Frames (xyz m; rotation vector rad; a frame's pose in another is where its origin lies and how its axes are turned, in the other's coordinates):
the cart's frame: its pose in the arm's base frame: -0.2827 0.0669 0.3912 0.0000 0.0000 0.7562
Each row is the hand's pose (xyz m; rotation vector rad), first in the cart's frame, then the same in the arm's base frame.
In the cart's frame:
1: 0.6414 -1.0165 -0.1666 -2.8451 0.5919 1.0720
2: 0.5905 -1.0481 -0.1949 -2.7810 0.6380 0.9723
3: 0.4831 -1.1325 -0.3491 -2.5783 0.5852 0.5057
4: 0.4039 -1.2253 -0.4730 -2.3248 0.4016 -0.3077
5: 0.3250 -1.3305 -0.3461 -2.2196 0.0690 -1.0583
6: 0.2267 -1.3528 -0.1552 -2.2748 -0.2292 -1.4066
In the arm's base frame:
1: 0.8814 -0.2324 0.2246 2.7199 0.4753 -0.9706
2: 0.8660 -0.2904 0.1963 2.8266 0.4347 -0.9768
3: 0.8458 -0.4255 0.0421 -2.7336 -0.4269 0.7297
4: 0.8519 -0.5473 -0.0818 -2.2893 -0.4809 0.0655
5: 0.8667 -0.6780 0.0451 -1.9691 -0.7121 -0.6237
6: 0.8105 -0.7616 0.2360 -1.8637 -0.9668 -0.9887

